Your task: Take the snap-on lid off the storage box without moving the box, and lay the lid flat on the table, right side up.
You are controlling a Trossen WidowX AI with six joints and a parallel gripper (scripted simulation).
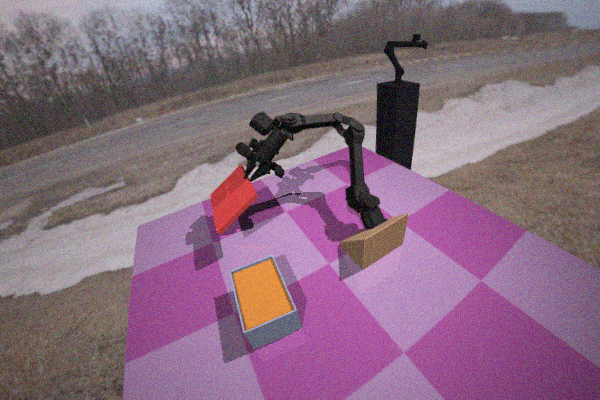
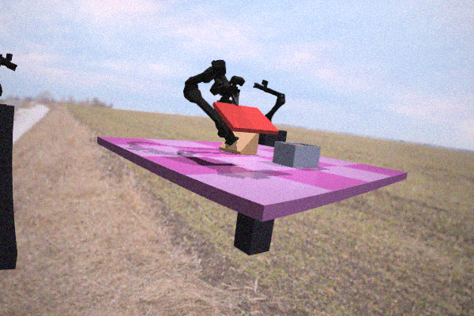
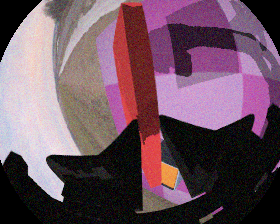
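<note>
The red lid is 70 mm ahead of my gripper tip and 40 mm below it. Round my gripper tip: grey storage box (340 mm to the left, 180 mm below, 70 mm ahead).
</note>
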